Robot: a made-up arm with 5 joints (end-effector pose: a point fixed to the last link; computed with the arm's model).
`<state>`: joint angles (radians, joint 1 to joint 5).
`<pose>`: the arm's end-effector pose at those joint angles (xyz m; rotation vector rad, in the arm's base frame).
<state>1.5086 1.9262 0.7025 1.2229 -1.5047</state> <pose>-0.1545 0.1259 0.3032 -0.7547 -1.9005 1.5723</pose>
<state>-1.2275 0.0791 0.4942 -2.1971 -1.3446</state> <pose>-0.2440 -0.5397 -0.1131 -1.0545 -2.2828 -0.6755</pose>
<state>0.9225 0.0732 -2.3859 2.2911 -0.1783</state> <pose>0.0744 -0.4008 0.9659 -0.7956 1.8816 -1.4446</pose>
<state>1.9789 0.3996 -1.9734 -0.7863 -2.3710</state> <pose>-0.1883 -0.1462 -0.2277 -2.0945 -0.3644 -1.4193</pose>
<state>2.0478 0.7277 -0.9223 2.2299 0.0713</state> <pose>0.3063 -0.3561 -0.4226 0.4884 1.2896 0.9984</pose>
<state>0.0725 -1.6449 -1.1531 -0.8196 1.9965</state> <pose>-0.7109 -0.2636 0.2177 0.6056 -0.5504 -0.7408</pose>
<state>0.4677 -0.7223 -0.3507 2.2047 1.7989</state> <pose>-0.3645 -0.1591 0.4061 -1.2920 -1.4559 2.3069</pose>
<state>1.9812 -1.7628 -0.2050 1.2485 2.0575</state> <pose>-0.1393 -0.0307 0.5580 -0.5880 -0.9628 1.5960</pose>
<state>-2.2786 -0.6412 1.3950 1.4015 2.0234</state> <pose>-0.2059 -0.4456 -0.0946 1.1523 0.0044 -0.8210</pose>
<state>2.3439 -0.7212 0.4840 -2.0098 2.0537</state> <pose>0.3193 0.4081 0.0764 -1.2821 2.2064 1.4317</pose>
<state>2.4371 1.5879 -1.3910 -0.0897 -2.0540</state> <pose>-0.0931 0.0497 -0.1621 -0.7407 -0.3321 -1.6993</pose>
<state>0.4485 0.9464 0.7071 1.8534 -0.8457</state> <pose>0.1728 0.3019 -0.1631 -0.5938 0.7950 2.2447</pose>
